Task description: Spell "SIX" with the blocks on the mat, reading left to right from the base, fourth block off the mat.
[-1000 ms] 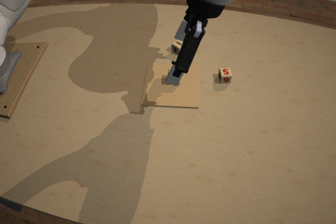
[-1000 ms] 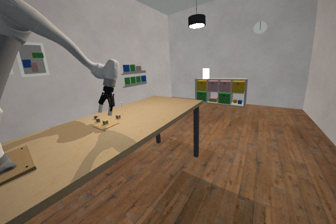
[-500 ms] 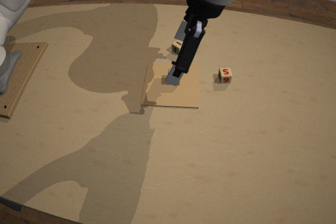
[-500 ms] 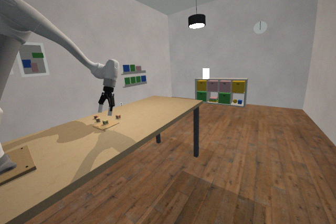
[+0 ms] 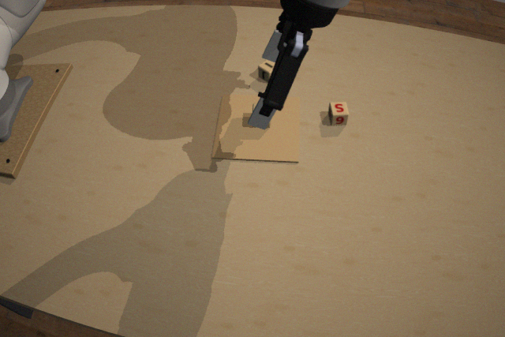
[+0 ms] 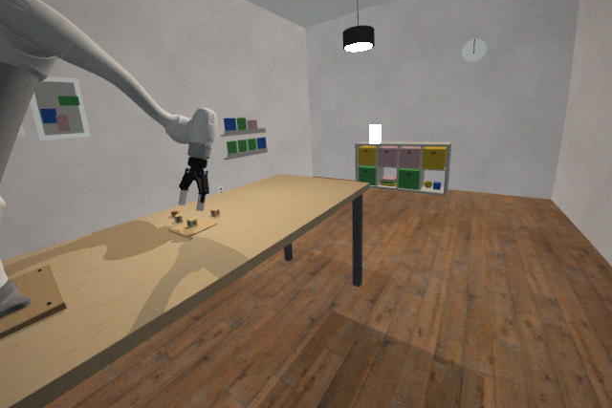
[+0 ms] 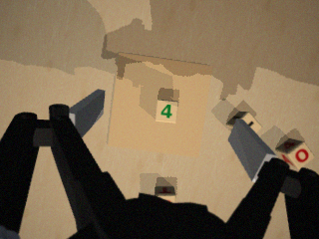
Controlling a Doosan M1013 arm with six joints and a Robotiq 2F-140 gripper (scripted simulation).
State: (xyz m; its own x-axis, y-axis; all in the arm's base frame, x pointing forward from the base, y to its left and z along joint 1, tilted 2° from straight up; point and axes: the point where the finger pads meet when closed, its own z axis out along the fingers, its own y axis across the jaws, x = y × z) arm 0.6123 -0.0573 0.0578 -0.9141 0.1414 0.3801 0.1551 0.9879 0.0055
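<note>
My hand is 70 mm above the letter block and 10 mm past it. Also, from my hand: tan mat (90 mm below, 10 mm to the right, 10 mm behind); I block (110 mm to the left, 80 mm below, 10 mm ahead); S block (130 mm ahead, 80 mm below, 10 mm to the left).
</note>
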